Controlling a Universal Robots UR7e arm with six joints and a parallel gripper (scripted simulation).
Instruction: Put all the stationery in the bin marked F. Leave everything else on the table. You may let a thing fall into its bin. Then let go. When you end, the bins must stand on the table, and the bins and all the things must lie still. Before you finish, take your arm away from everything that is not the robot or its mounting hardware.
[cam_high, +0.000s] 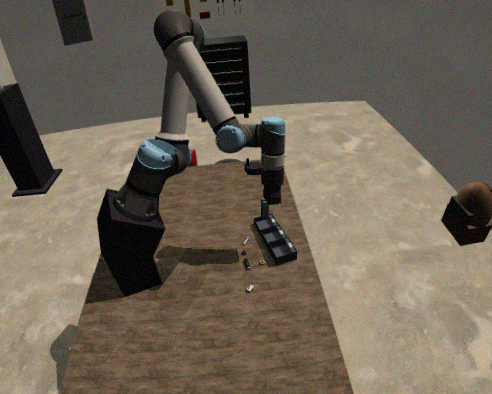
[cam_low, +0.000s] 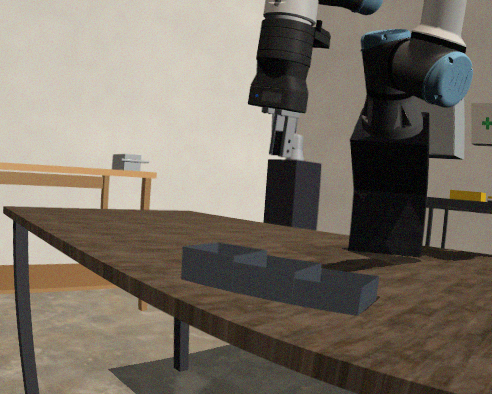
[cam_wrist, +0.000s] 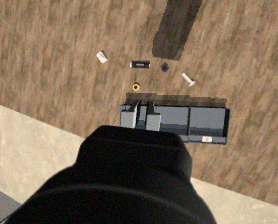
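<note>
Right now my hand is 17 cm above the tray, 5 cm to the right of it and 4 cm short of it. The rest, counted from my hand: black ring: 19 cm below, 9 cm behind, 1 cm to the right; light stick: 19 cm below, 7 cm behind, 6 cm to the left; yellow ring: 19 cm below, 7 cm to the right, 2 cm behind.
</note>
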